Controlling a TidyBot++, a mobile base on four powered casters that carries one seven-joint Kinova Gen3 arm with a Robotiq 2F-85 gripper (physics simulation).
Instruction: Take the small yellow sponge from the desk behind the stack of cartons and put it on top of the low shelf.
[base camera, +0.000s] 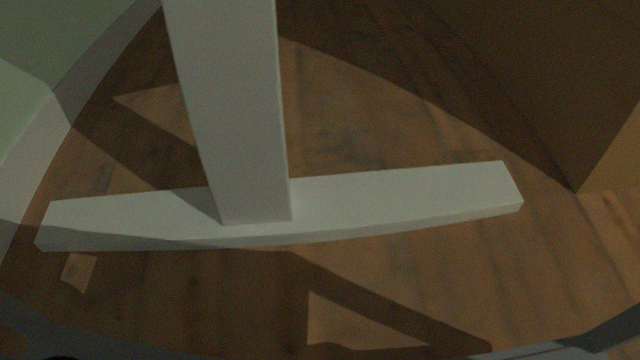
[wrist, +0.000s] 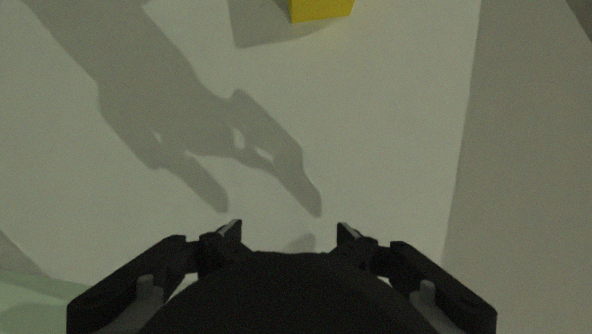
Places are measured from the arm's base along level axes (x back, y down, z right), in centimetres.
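Pixels of known places: gripper, fingertip midpoint: (wrist: 289, 231).
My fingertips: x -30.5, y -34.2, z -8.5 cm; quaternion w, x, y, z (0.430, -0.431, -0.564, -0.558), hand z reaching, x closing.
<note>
Ahead of a thing's pixels: the offset from my fingertips to its top centre. "pt": to the spot under its first point. Level surfaces: height alone.
The yellow sponge @[pt dx -21.3, dy +0.8, dz -3.4 cm] (wrist: 321, 9) shows in part at the top edge of the wrist view, a little right of the middle, on the pale desk top @[dy +1.9 cm] (wrist: 390, 125). The rest of it is cut off by the frame edge. My gripper (wrist: 289, 231) is open, with nothing between its fingertips. It is over the desk, and the sponge lies apart from it, farther up in the view. The gripper's shadow falls on the desk between them. The low shelf cannot be made out in either view.
In the base camera view, a pale upright leg @[pt dx -2.5, dy +55.6, dz +2.1 cm] (base camera: 235, 110) stands on a long foot (base camera: 400, 200) on the wooden floor @[dy +73.9 cm] (base camera: 450, 280). A large brown surface (base camera: 560, 75), perhaps a carton, is at the right. A green wall (base camera: 30, 40) with a pale skirting is at the left.
</note>
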